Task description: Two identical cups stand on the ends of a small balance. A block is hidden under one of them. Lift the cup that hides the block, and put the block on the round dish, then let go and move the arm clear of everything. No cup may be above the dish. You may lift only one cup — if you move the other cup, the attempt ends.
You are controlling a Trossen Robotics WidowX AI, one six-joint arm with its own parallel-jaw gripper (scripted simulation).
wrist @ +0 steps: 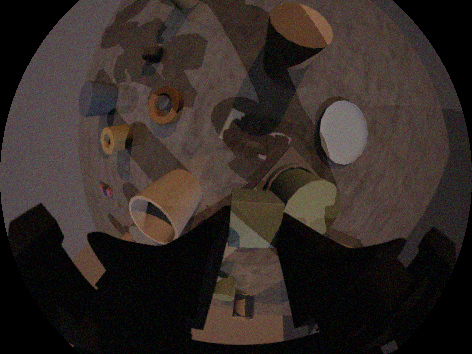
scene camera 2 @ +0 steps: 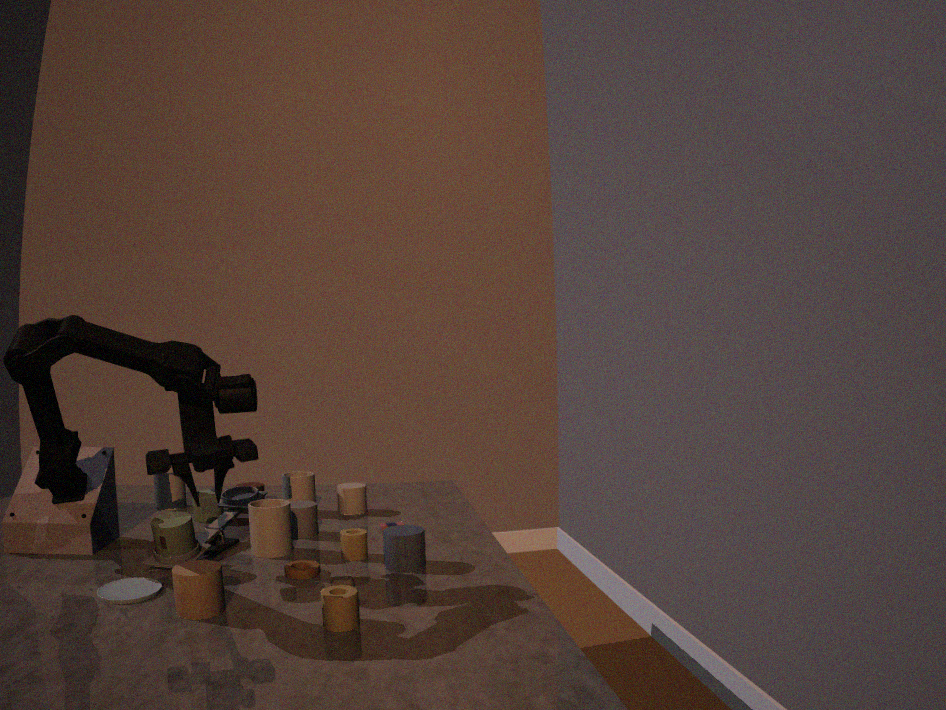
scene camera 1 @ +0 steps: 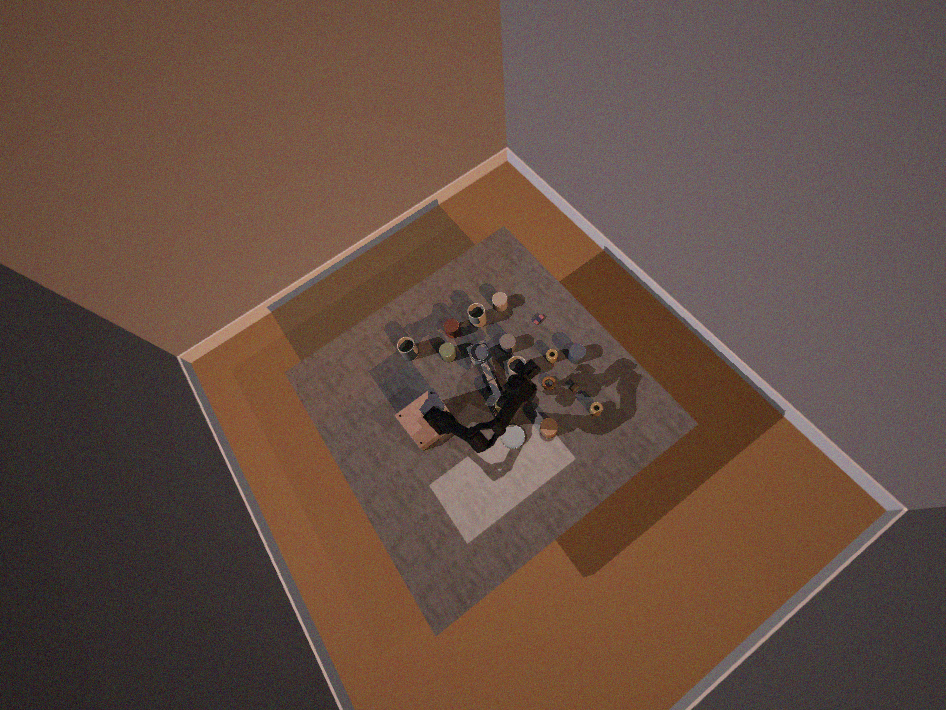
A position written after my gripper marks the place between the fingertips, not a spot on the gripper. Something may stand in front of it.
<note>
I see my gripper point(scene camera 2: 208, 504), an olive cup point(wrist: 315, 202), a tan cylinder point(scene camera 2: 198, 585) and a pale round dish point(scene camera 2: 130, 590).
My gripper also shows in the wrist view point(wrist: 251, 213). The pale round dish shows as well in the wrist view point(wrist: 342, 131).
</note>
